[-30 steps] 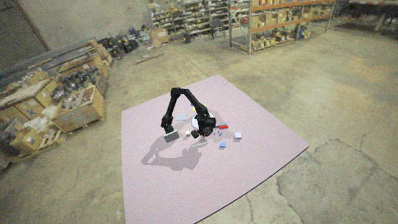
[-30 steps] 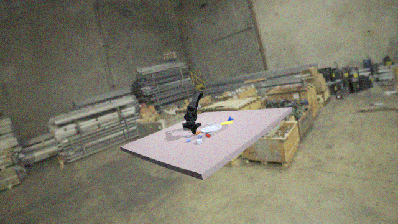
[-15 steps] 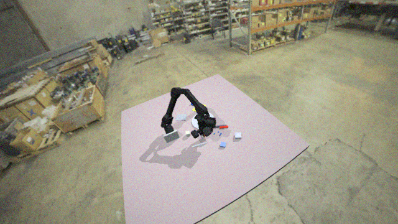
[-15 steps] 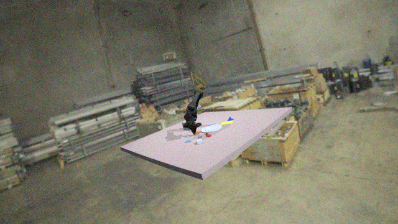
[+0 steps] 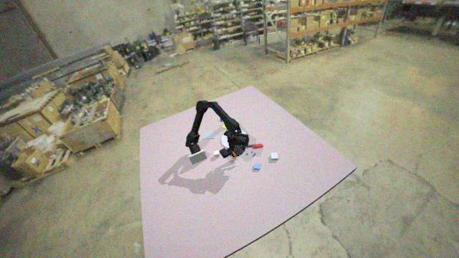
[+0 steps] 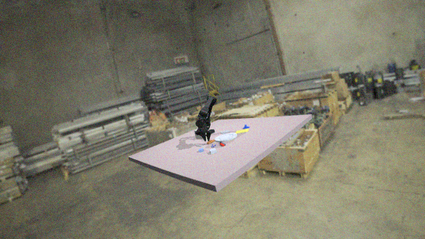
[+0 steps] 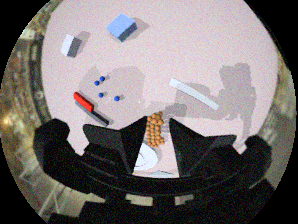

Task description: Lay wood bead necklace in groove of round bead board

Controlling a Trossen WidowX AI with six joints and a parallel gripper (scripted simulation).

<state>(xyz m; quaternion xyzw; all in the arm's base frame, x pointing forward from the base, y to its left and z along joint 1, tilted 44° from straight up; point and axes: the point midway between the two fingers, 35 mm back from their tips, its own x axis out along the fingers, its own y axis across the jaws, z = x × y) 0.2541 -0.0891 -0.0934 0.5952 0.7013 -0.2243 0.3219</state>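
Right now the white stick is 6 cm behind my gripper tip, 5 cm to the right of it and 2 cm below it. Round my gripper tip: cream cube (12 cm behind, 7 cm to the left, 1 cm below); red-handled tool (17 cm ahead, 3 cm to the left, 2 cm below); blue block (10 cm ahead, 13 cm to the right, 2 cm below).
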